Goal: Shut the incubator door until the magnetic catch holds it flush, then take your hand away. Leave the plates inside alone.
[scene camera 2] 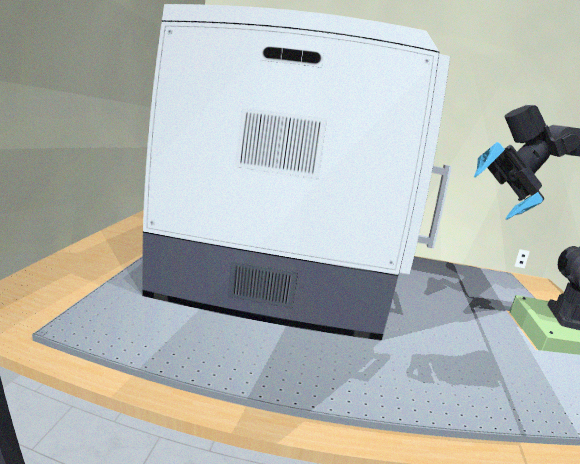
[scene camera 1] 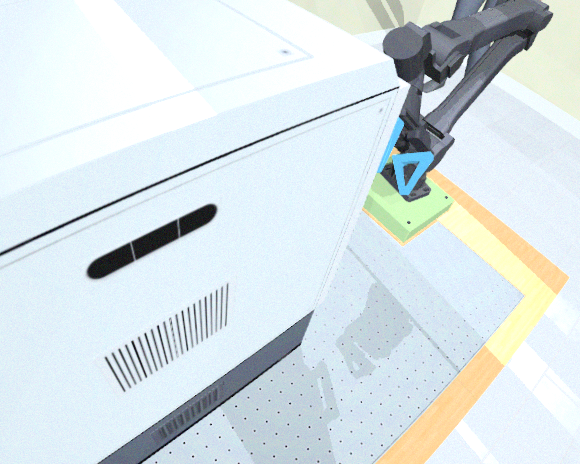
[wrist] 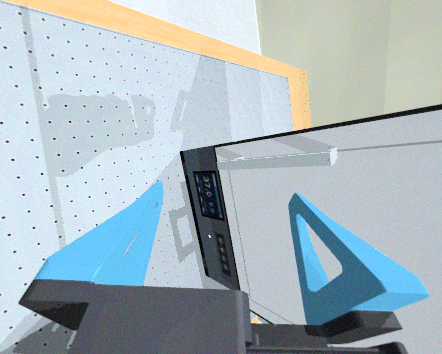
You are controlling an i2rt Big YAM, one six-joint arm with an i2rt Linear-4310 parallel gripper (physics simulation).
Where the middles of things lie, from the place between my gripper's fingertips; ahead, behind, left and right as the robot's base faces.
Now: the incubator (scene camera 1: pixel 186 186) 39 cm ahead of my hand, 6 cm to the right of it and 2 cm below it.
